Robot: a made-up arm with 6 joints. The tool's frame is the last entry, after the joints. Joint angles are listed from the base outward. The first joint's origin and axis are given. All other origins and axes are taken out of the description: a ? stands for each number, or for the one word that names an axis. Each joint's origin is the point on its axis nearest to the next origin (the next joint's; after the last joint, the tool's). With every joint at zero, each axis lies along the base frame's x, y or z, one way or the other. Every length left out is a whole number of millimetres.
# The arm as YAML. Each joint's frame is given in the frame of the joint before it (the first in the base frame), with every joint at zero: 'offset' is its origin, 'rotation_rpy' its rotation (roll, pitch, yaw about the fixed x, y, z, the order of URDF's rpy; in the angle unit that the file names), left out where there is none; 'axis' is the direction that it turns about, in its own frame. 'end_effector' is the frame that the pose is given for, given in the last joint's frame.
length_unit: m
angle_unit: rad
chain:
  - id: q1
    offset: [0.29, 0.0, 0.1]
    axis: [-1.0, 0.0, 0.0]
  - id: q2
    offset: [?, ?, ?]
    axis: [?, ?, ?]
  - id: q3
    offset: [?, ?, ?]
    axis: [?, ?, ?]
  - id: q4
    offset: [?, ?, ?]
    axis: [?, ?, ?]
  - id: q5
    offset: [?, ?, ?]
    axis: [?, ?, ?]
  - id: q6
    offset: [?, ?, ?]
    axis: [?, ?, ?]
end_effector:
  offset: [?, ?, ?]
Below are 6 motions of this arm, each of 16 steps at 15 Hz.
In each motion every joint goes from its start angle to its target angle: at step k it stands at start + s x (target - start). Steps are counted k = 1, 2, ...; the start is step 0. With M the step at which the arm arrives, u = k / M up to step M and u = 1 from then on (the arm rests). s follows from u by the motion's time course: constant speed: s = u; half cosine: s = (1 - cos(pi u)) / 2; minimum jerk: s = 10 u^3 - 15 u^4 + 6 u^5.
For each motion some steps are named. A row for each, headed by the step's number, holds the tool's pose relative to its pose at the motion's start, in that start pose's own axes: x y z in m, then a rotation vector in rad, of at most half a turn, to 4 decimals.
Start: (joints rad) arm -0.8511 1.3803 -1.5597 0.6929 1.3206 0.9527
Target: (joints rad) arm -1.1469 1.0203 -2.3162 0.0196 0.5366 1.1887
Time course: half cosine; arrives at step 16
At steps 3, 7, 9, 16:
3: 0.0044 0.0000 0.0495 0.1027 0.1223 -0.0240
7: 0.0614 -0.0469 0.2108 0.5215 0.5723 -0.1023
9: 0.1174 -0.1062 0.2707 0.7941 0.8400 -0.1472
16: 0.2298 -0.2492 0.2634 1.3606 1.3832 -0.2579

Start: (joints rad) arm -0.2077 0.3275 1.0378 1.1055 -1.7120 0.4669
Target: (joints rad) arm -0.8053 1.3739 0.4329 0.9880 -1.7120 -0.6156
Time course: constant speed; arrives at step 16
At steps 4, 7, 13, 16:
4: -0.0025 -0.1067 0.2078 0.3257 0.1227 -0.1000
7: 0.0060 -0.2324 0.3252 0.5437 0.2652 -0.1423
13: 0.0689 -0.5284 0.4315 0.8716 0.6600 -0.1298
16: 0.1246 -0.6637 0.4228 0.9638 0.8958 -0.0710

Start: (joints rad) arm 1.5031 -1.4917 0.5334 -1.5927 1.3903 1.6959
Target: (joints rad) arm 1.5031 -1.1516 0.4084 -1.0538 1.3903 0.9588
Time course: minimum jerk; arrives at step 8
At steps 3, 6, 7, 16:
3: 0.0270 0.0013 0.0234 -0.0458 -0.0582 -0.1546
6: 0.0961 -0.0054 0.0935 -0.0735 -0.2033 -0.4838
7: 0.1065 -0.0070 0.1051 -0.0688 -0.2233 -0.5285
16: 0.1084 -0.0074 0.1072 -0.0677 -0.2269 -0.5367

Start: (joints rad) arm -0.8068 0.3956 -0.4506 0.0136 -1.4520 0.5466
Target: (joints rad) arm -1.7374 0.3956 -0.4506 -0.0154 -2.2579 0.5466
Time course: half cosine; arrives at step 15
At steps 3, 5, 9, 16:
3: -0.0200 -0.0122 0.0244 0.0343 0.1082 0.0767
5: -0.0426 -0.0347 0.0637 0.0790 0.2896 0.1963
9: -0.0487 -0.0915 0.1517 0.1284 0.7952 0.4790
16: -0.0127 -0.1158 0.1935 0.0851 1.2517 0.6773

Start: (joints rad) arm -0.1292 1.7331 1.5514 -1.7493 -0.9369 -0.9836
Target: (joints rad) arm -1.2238 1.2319 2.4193 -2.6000 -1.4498 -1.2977
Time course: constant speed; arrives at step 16
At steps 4, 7, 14, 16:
4: -0.0729 0.1061 0.0420 -0.1381 0.2221 -0.2593
7: -0.1141 0.1865 0.0431 -0.2142 0.4077 -0.4760
14: -0.1772 0.3389 -0.0444 -0.2381 0.9138 -0.9767
16: -0.1917 0.3722 -0.0889 -0.1948 1.0773 -1.0945

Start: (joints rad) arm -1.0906 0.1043 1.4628 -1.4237 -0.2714 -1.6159
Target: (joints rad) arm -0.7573 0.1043 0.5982 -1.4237 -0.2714 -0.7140
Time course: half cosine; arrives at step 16
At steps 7, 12, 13, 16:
7: -0.1276 -0.0014 0.0043 -0.0609 -0.3549 0.3932
12: -0.2386 -0.0400 -0.0652 -0.2324 -0.7440 0.7872
13: -0.2490 -0.0472 -0.0793 -0.2649 -0.7963 0.8351
16: -0.2609 -0.0574 -0.0997 -0.3124 -0.8665 0.8969

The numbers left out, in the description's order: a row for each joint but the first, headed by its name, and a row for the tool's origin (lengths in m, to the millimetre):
q2: xyz 0.0 0.11 -0.1, axis 0.0 0.0 -1.0
q3: xyz -0.37 0.01 0.0, axis 0.0 -1.0 0.0
q4: xyz -0.03 0.0 0.16, axis 0.0 0.0 1.0
q5: xyz 0.11 -0.09 0.0, axis 0.0 -1.0 0.0
q6: xyz -0.19 0.0 0.07, axis 0.0 0.0 1.0
tool: xyz -0.01 0.16 0.0

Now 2 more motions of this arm.
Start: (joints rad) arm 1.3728 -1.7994 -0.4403 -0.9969 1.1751 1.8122
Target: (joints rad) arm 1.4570 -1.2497 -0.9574 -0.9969 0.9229 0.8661
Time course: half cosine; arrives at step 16
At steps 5, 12, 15, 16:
5: 0.0608 -0.0174 0.0922 0.1957 0.1035 -0.1812
12: 0.2643 -0.1608 0.2489 0.6603 0.5868 -0.7021
15: 0.3067 -0.2014 0.2563 0.7373 0.7274 -0.8062
16: 0.3096 -0.2043 0.2564 0.7423 0.7377 -0.8133

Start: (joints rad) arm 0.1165 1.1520 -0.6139 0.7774 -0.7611 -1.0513
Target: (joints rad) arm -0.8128 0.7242 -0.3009 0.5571 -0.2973 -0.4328
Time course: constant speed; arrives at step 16
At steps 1, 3, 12, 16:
1: -0.0208 -0.0204 0.0007 0.0097 -0.0005 0.0729
3: -0.0582 -0.0662 0.0042 0.0342 -0.0022 0.2209
12: -0.1299 -0.3273 0.0384 0.2476 -0.0202 0.9051
16: -0.1013 -0.4497 0.0489 0.4081 -0.0358 1.2010

